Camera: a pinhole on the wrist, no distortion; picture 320 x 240 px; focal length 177.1 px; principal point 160.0 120.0 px. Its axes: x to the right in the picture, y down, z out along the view. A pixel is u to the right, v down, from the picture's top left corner.
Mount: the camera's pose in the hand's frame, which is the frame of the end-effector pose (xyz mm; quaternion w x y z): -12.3 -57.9 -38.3 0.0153 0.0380 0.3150 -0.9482
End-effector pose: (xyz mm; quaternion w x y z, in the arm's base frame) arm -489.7 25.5 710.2 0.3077 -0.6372 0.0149 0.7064
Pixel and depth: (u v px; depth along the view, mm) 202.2 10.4 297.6
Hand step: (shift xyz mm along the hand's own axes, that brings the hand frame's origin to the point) -111.3 -88.8 303.4
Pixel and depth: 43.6 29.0 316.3
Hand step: 166.5 -116.0 328.2
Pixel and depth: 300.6 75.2 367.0
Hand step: -330.5 -204.7 286.4
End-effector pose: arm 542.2 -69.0 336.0 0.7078 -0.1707 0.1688 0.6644
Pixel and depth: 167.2 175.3 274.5
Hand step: -36.0 -290.9 128.9
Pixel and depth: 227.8 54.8 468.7
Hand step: -229.5 -201.1 424.2
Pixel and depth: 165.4 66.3 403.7
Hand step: -56.3 -201.5 356.1
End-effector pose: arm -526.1 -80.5 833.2 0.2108 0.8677 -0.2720 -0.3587
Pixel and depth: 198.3 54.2 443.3
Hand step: -144.2 -191.8 406.1
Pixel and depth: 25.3 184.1 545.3
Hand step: 377.5 -540.3 313.4
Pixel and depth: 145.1 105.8 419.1
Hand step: -5.1 -281.6 319.3
